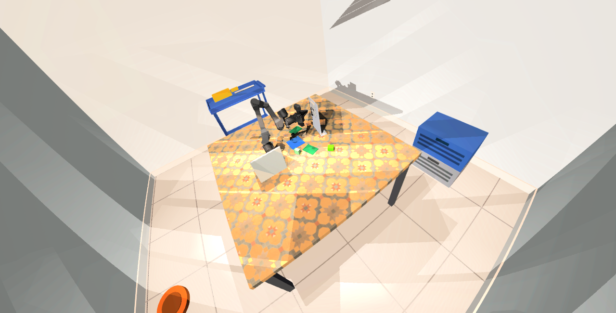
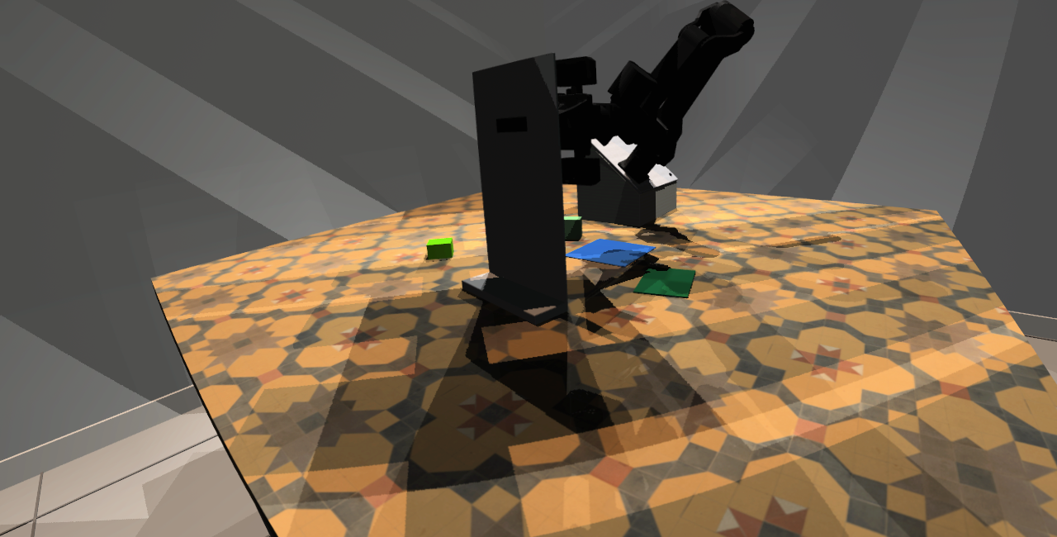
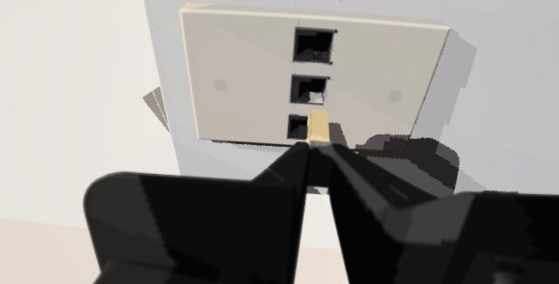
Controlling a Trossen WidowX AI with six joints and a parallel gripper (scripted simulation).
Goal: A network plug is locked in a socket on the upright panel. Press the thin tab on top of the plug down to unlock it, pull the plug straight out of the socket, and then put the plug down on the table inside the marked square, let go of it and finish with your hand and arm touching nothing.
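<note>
The blue square lies 23 cm below my gripper tip, 17 cm behind it and 1 cm to the left of it. Also, from my gripper tip: yellowish tab (1 cm ahead); upright panel (9 cm below, 5 cm ahead, 2 cm to the right); network plug (1 cm ahead).
</note>
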